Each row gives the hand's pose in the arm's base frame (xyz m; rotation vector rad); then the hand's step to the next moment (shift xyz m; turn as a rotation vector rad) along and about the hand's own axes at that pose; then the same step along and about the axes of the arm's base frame.
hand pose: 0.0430 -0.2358 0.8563 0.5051 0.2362 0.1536
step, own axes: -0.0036 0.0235 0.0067 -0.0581 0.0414 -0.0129
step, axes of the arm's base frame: -0.0038 0.0165 0.0180 -0.0628 0.0299 0.0203
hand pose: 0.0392 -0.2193 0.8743 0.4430 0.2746 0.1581
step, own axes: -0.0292 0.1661 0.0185 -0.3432 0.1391 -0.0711
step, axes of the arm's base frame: -0.0374 0.1346 0.0962 -0.3601 0.0806 0.0778
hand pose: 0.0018 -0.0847 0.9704 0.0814 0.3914 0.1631
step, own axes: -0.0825 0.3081 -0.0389 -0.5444 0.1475 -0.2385
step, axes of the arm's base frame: -0.1341 0.2906 0.0289 -0.6093 0.0618 -0.0005
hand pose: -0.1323 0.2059 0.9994 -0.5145 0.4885 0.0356
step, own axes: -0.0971 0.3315 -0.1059 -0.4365 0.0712 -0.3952
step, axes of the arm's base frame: -0.1833 0.2469 -0.1898 -0.5710 -0.0895 -0.1333
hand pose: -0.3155 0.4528 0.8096 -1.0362 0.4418 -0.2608
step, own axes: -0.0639 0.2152 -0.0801 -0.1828 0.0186 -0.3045
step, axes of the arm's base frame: -0.0937 0.0701 -0.2077 -0.3045 -0.1499 -0.1062
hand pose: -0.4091 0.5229 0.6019 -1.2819 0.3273 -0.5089
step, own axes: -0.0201 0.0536 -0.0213 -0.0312 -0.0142 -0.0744
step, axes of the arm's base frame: -0.0182 0.0038 -0.0582 -0.0664 -0.0475 -0.0073
